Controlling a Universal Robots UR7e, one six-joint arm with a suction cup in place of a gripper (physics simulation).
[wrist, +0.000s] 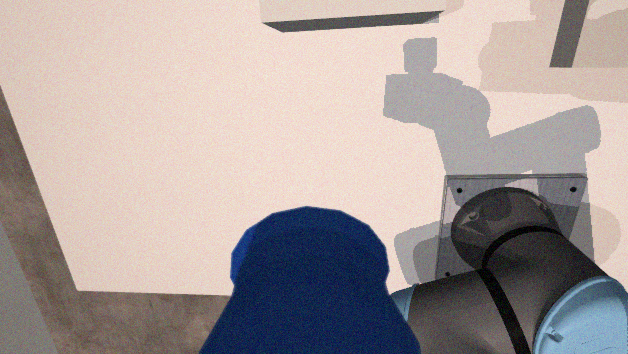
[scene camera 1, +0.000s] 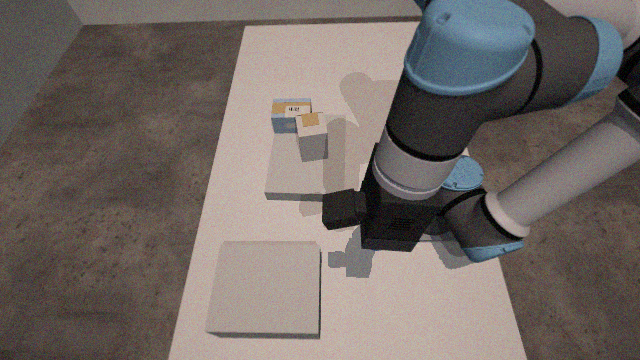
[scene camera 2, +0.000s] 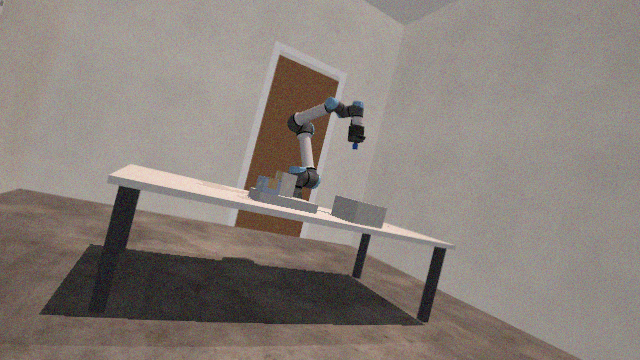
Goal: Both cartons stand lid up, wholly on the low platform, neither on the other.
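Pixels of known places: hand at its tool point: (wrist: 309, 274) (scene camera 2: 354, 148); arm's base at its link origin: (wrist: 498, 228).
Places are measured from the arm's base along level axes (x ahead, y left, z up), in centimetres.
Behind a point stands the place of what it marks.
Observation:
A blue carton (scene camera 1: 283, 124) @[x 39.0, y -34.9, z 7.6 cm] (scene camera 2: 262, 184) @[x 38.6, y -43.4, z 6.7 cm] with an orange band and a white label on its upper face stands at the far left part of the low platform (scene camera 1: 295, 177) @[x 37.6, y -16.7, z 3.1 cm] (scene camera 2: 300, 204) @[x 45.3, y -23.0, z 1.4 cm]. A grey-white carton (scene camera 1: 312, 145) @[x 31.1, y -22.0, z 10.9 cm] (scene camera 2: 287, 185) @[x 34.9, y -27.0, z 9.1 cm] with a tan patch on top stands upright on the platform, partly in front of the blue one. Neither rests on the other; any gap between them is hidden. Part of the platform shows in the wrist view (wrist: 569, 37) @[x 27.6, y -8.9, z 1.2 cm]. My gripper (scene camera 2: 355, 146) (wrist: 310, 225), a blue suction cup, is open and bare, high above the table. The arm's tool body hides it in scene camera 1.
A large grey block (scene camera 1: 267, 287) @[x 47.2, y 16.9, z 10.3 cm] (scene camera 2: 357, 211) @[x 58.4, y 5.1, z 4.8 cm] (wrist: 350, 21) @[x 35.3, y 18.5, z 6.1 cm] stands on the table (scene camera 1: 425, 310) @[x 9.5, y 26.0, z -1.7 cm] nearer scene camera 1 than the platform. The arm's base plate (wrist: 442, 240) @[x -1.0, y 9.0, z -0.1 cm] is at the right in the wrist view. The table's corner shows at the lower left there.

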